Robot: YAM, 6 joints.
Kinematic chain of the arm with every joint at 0, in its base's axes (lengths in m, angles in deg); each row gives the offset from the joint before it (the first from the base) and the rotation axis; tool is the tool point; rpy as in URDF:
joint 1: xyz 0 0 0.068 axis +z
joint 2: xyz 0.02 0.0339 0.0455 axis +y
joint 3: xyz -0.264 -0.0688 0 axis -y
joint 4: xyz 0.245 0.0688 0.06 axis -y
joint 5: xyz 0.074 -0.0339 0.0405 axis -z
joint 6: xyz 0.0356 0 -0.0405 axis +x
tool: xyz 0 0 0 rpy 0 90 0
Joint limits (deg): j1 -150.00..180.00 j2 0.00..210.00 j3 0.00..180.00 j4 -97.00..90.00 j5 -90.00..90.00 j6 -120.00..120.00
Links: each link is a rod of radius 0.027 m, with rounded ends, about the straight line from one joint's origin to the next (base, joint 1, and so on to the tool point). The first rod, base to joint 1, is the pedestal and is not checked.
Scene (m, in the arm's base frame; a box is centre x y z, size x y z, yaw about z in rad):
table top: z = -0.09
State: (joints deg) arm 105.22 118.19 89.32 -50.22 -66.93 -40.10
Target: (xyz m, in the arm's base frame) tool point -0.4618 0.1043 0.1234
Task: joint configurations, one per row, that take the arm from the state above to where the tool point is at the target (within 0.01 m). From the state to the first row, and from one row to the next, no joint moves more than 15 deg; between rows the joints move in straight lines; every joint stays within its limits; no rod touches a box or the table.
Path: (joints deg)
1: 119.75 122.75 92.59 -47.64 -66.81 -40.10
2: 134.27 127.30 95.86 -45.05 -66.68 -40.10
3: 148.80 131.86 99.12 -42.47 -66.56 -40.10
4: 163.32 136.41 102.39 -39.89 -66.44 -40.10

